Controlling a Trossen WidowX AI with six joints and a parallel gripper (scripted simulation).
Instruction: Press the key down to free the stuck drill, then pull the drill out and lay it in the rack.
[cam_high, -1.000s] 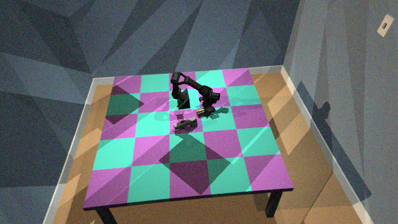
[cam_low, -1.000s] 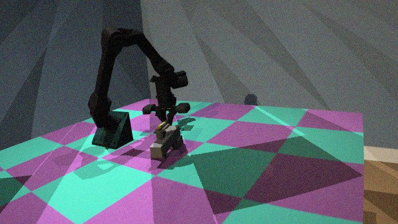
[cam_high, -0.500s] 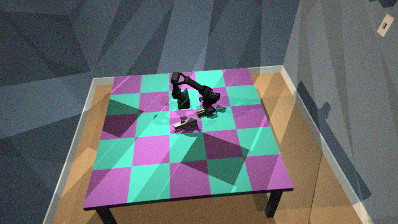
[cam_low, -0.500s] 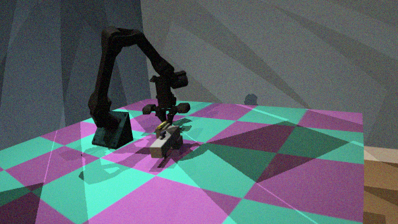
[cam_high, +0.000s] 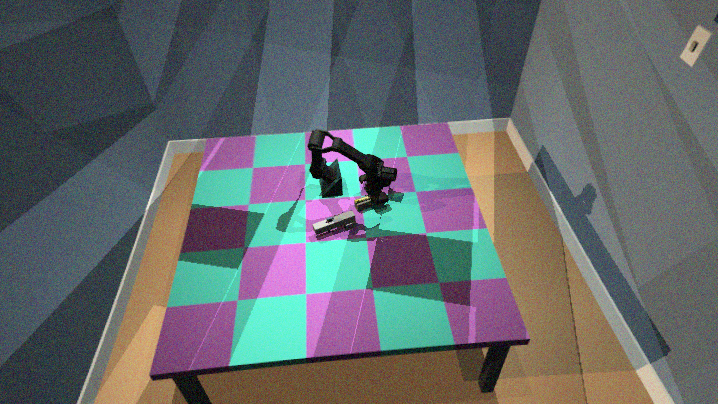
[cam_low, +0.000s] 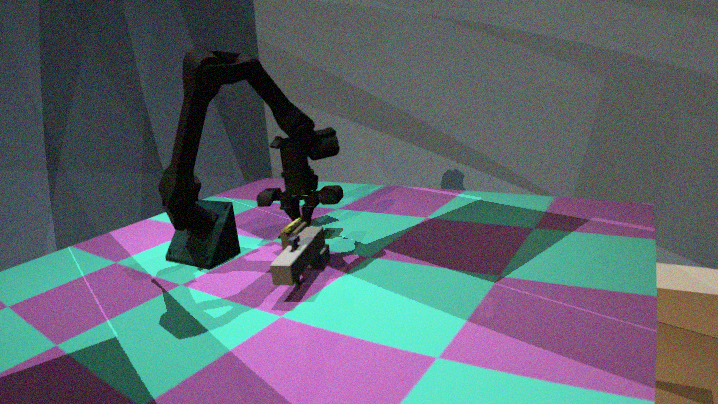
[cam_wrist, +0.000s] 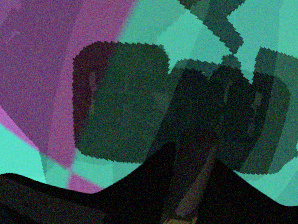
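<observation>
The drill is 1 cm ahead of my gripper tip, 4 cm to the right of it and 3 cm above it. From my gripper tip the other things lie so: dark block 16 cm ahead, 17 cm to the right, 3 cm above.
</observation>
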